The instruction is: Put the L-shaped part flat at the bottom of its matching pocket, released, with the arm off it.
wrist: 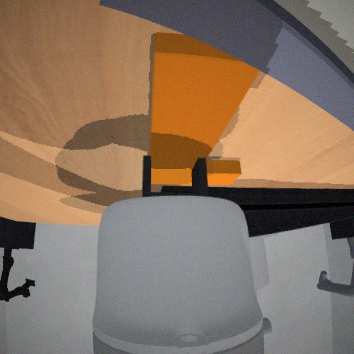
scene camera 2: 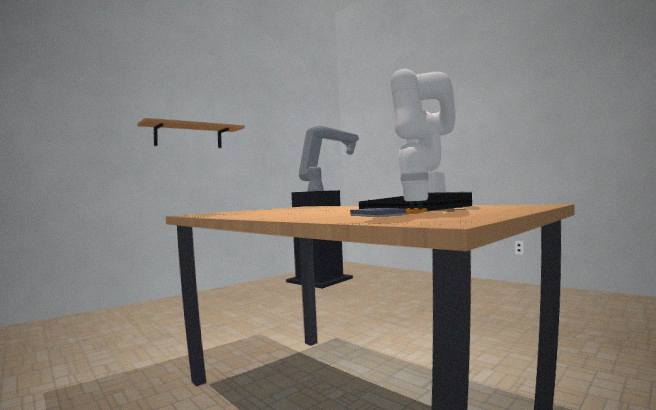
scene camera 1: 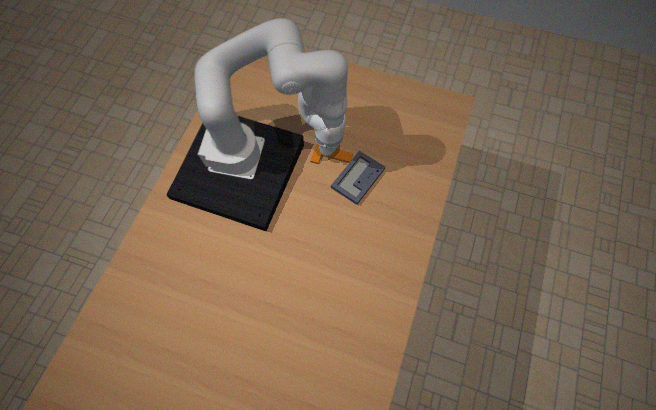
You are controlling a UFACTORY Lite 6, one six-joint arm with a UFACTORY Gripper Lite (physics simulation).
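Frame: origin at the arm's base, x ahead, y left, z up, level; centimetres.
Where they show: end effector, tool point: (wrist: 172, 179) (scene camera 2: 416, 205) (scene camera 1: 328, 148); arm's base, origin of the base link: (scene camera 1: 238, 155).
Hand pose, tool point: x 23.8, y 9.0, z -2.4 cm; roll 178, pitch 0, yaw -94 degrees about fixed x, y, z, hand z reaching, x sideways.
Things, the pixels of their centre, and the offset from my tool point. "spot": a spot on its surface instead. Level surfaces: height alone.
- orange L-shaped part, body centre: (wrist: 210, 142) (scene camera 2: 408, 211) (scene camera 1: 331, 157) dz -1.4, dx +1.5, dy -1.9 cm
- dark grey block, body centre: (scene camera 2: 377, 212) (scene camera 1: 358, 177) dz -1.1, dx +10.2, dy -6.6 cm
- light L-shaped pocket, surface spot: (scene camera 1: 351, 179) spot: dz -1.5, dx +8.5, dy -7.5 cm
- wooden table, its level: dz -1.9 cm
The orange L-shaped part (scene camera 1: 343, 156) (scene camera 2: 416, 210) (wrist: 192, 95) lies flat at table level, between the black base plate and the pocket block. My gripper (wrist: 173, 166) points down over it, with one black finger on each side of the long leg near the corner; it is shut on the part. In scene camera 1 the arm hides the fingertips. The dark grey block (scene camera 1: 374, 172) (scene camera 2: 377, 212) (wrist: 225, 30) has a light L-shaped pocket (scene camera 1: 351, 179) with no part in it. The part's far end is beside the block, partly covered by its edge in the wrist view.
The black base plate (scene camera 1: 220, 210) (scene camera 2: 452, 198) (wrist: 300, 196) carries the arm and stands close behind the part. The wooden table (scene camera 1: 240, 310) (scene camera 2: 280, 217) extends beyond the block. A second grey arm (scene camera 2: 311, 150) stands on a black pedestal behind the table, near a wall shelf (scene camera 2: 190, 124).
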